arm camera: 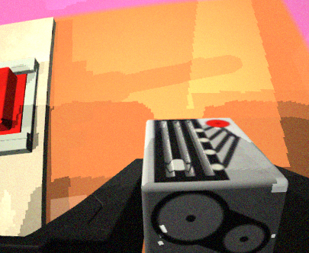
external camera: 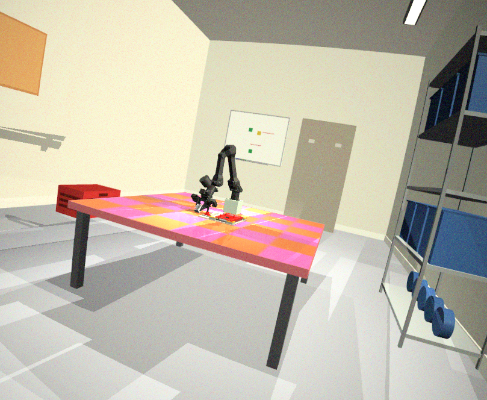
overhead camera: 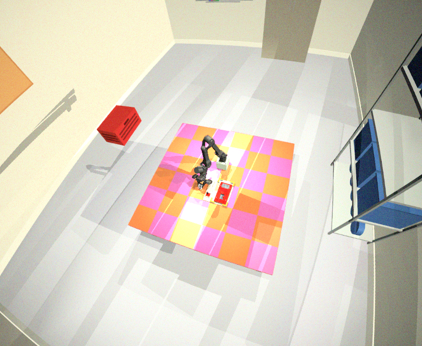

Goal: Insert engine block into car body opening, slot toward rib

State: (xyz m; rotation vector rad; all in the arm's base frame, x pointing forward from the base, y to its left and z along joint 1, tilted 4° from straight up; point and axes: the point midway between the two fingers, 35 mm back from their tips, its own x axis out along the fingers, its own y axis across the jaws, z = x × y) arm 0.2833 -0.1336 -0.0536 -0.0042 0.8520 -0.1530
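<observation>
Now: the engine block 10 mm to the left of my gripper tip, 10 mm behind it and 10 mm above it.
</observation>
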